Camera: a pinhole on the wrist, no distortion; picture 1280 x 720 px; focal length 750.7 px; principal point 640.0 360.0 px. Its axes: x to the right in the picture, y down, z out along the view. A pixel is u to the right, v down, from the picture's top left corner.
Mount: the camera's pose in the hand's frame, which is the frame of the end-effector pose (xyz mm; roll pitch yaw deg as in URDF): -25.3 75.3 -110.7 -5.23 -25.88 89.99
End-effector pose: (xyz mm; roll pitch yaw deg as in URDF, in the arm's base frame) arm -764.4 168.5 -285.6 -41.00 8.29 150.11
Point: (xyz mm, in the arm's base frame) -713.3 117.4 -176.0
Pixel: 554.7 480.7
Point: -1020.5 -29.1 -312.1
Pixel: outside the picture
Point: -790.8 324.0 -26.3
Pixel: 198.5 104.8
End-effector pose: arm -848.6 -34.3 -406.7 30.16 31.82 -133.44
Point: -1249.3 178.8 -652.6
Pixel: outside the picture
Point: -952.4 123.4 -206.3
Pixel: 640.5 525.5
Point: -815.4 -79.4 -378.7
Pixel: 903.9 149.4
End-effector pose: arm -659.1 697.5 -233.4 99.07 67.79 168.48
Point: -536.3 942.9 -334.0
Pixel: 728.6 118.5
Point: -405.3 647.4 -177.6
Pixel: 89.0 638.9
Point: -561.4 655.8 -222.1
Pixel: 164.8 400.3
